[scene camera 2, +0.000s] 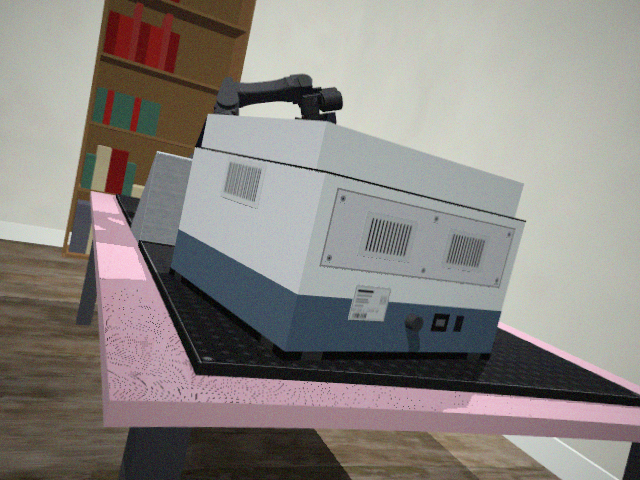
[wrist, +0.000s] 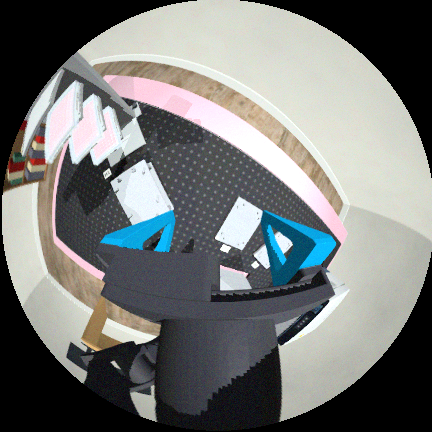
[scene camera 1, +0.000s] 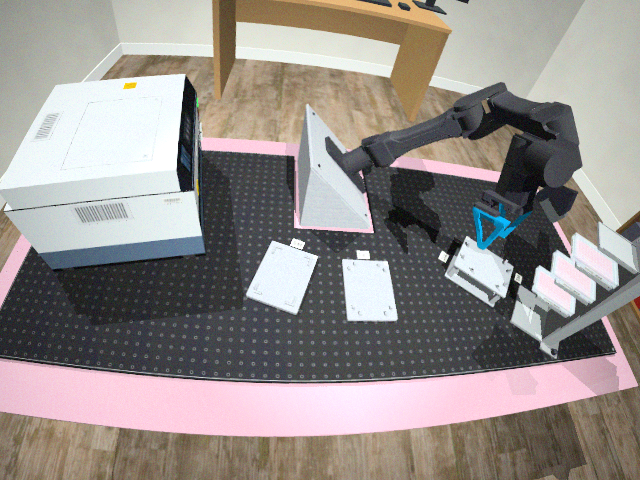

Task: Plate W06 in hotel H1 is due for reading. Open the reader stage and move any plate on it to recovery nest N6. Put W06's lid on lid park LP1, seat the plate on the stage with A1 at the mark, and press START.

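Frame: origin at the arm's base, x ahead, y left, z up, level; centimetres.
Seen in the pictures: gripper, fingertip midpoint: (wrist: pixel 217 214) (scene camera 1: pixel 491 242); arm's base, origin of the base link: (scene camera 1: pixel 344 166).
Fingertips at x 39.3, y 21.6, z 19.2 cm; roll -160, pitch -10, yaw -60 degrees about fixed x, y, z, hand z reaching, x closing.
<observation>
Offsets run from my fingertips to a thing's top centre. "spot": to the spot under its first point. Level surfaces: height alone.
My gripper (scene camera 1: pixel 493 240) (wrist: pixel 217 214) is open and empty, its blue fingers high above and beside a raised white stand (scene camera 1: pixel 478 266) (wrist: pixel 140 192). Several pink-topped plates, three of them clearly visible @(dy +30.5, dx +2.2, dz +0.4 cm) (scene camera 1: pixel 594 260) @(dy +30.5, dx +2.2, dz -6.8 cm) (scene camera 1: pixel 572 277) @(dy +30.5, dx +2.2, dz -13.9 cm) (scene camera 1: pixel 554 291) (wrist: pixel 64 122), sit at different levels in the grey hotel @(spot: dy +31.7, dx +11.7, dz -7.3 cm) (scene camera 1: pixel 594 310) (wrist: pixel 100 80) on the right in scene camera 1. Which is W06 cannot be read. The white and blue reader @(dy -79.5, dx -25.6, dz +1.1 cm) (scene camera 1: pixel 103 155) (scene camera 2: pixel 248 248) stands at the left; no open stage shows. Two flat white nests @(spot: dy -37.6, dx -5.7, dz -25.6 cm) (scene camera 1: pixel 283 276) @(spot: dy -17.1, dx -3.2, dz -25.8 cm) (scene camera 1: pixel 369 290) lie mid-board; their tags are unreadable.
A grey wedge-shaped block (scene camera 1: pixel 330 191) (scene camera 2: pixel 162 201) stands at the back middle, near the arm's second dark linkage. The black perforated board @(dz -26.8 cm) (scene camera 1: pixel 180 335) lies on the pink table (scene camera 1: pixel 310 408) (scene camera 2: pixel 149 408). A wooden desk (scene camera 1: pixel 320 23) and a bookshelf (scene camera 2: pixel 82 155) stand beyond.
</observation>
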